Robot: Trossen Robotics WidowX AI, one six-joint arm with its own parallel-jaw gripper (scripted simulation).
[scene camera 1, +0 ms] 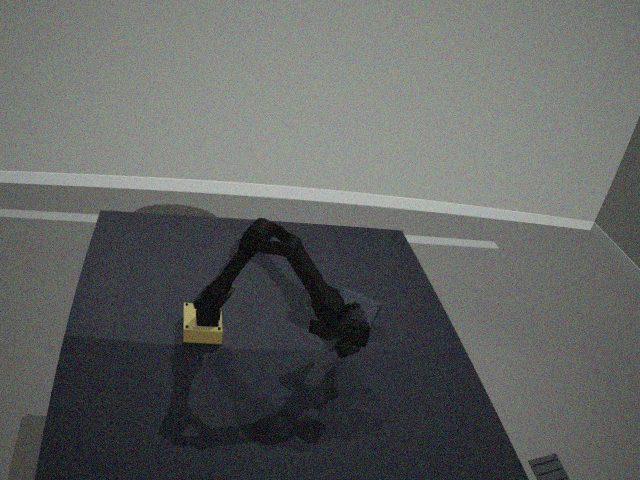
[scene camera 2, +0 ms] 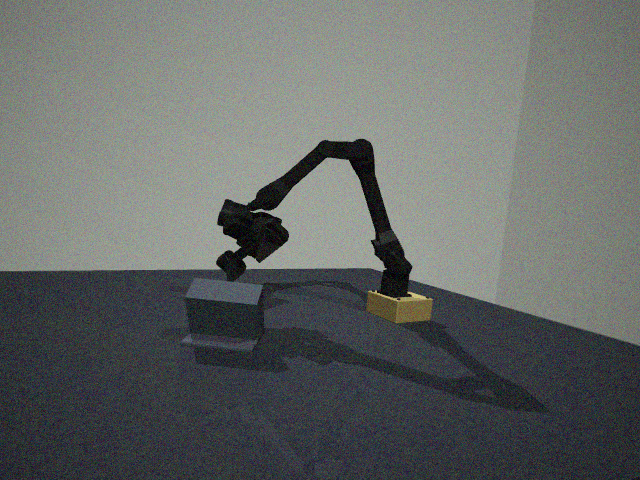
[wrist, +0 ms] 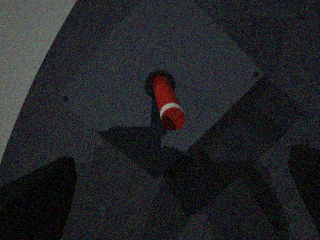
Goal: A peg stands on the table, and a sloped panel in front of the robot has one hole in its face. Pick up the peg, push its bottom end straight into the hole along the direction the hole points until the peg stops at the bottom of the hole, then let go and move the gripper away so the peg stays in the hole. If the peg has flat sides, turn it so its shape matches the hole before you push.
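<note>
Scene camera 2 shows me my gripper (scene camera 2: 243,271), which is open and holds nothing. There is a red peg in the scene too, though scene camera 2 does not show it, since it is hidden by a dark sloped panel. In the wrist view I see the peg (wrist: 173,117), and my gripper (wrist: 186,163) as well.
</note>
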